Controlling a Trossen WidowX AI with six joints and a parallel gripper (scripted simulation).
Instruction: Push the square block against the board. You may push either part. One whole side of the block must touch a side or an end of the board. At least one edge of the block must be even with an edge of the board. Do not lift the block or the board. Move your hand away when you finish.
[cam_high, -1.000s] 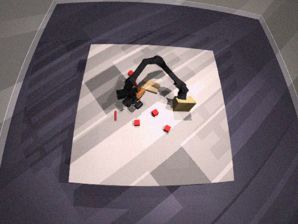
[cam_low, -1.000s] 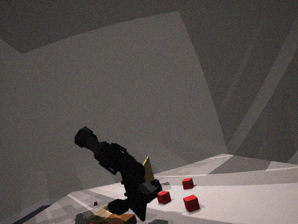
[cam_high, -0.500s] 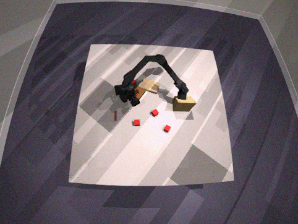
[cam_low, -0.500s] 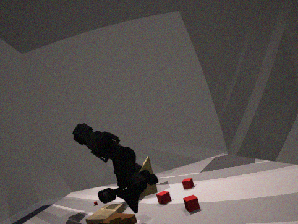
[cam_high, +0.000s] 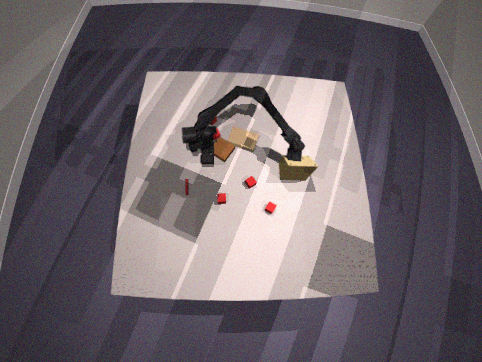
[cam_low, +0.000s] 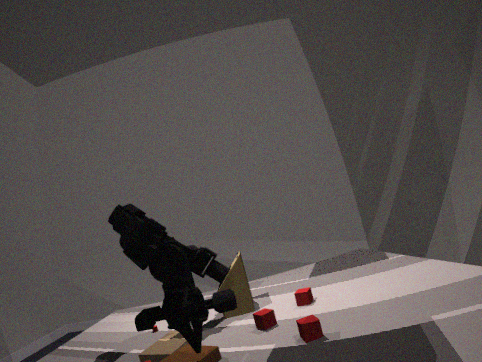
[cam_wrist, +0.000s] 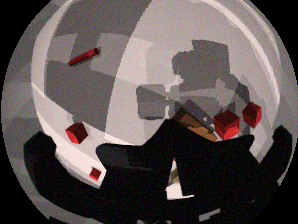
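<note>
The square block is 60 mm behind my gripper tip, 50 mm to the right of it and 40 mm below it. Also, from my gripper tip: thin red stick: 80 mm ahead, 180 mm to the left, 50 mm below; then pale tan board: 160 mm behind, 130 mm to the right, 40 mm below.
</note>
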